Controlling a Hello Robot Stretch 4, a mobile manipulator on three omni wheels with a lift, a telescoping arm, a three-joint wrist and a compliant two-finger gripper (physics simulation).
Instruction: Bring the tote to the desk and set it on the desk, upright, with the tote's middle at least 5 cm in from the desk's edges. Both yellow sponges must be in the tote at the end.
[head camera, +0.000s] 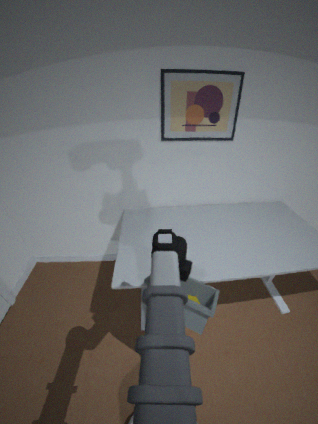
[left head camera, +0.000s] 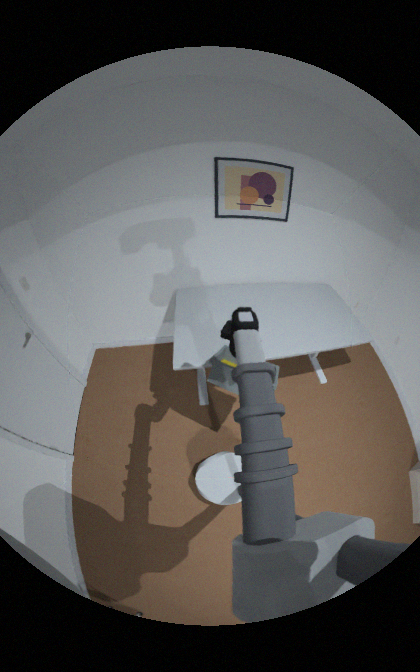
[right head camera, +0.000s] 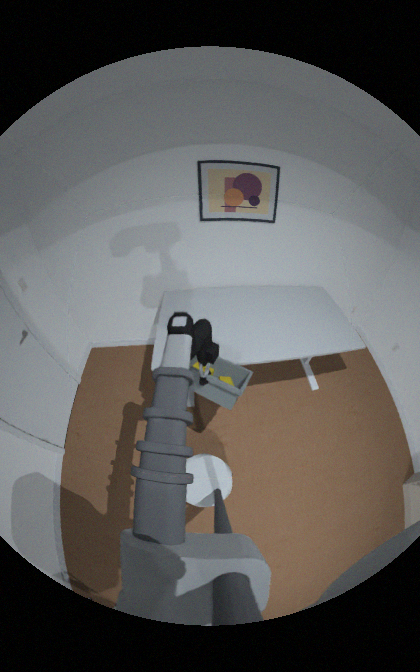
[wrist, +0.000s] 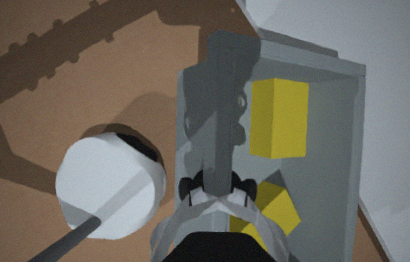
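My gripper is shut on the near long wall of the grey tote. The tote hangs roughly level above the floor at the desk's front edge and overlaps that edge in the head views. One yellow sponge stands in the tote toward its left end. The other yellow sponge lies turned at an angle beside the fingers, inside the tote. The white desk stands beyond. The arm hides part of the tote in the head view.
A desk leg reaches the floor right of the tote. A round white robot part is low on the near side. A pale box is at the right edge. A framed picture hangs on the wall behind the desk.
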